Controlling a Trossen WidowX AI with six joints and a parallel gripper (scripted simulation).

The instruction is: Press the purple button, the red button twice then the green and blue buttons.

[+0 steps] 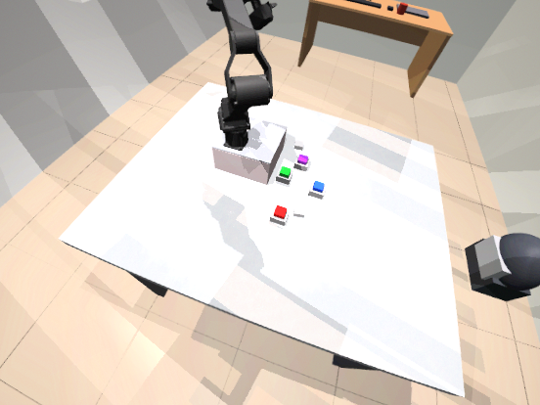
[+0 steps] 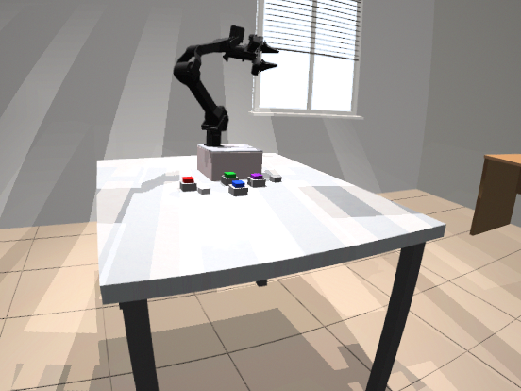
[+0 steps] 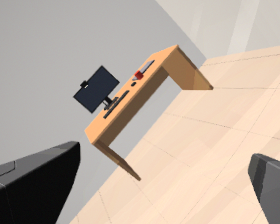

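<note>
My gripper tip is 43 cm above the purple button, 23 cm short of it and 18 cm to the left of it. From my gripper tip the other things lie so: blue button (43 cm below, 30 cm ahead, 28 cm to the right); then green button (43 cm below, 26 cm to the right, 18 cm ahead); then small grey block (45 cm below, 19 cm ahead, 9 cm to the right).
</note>
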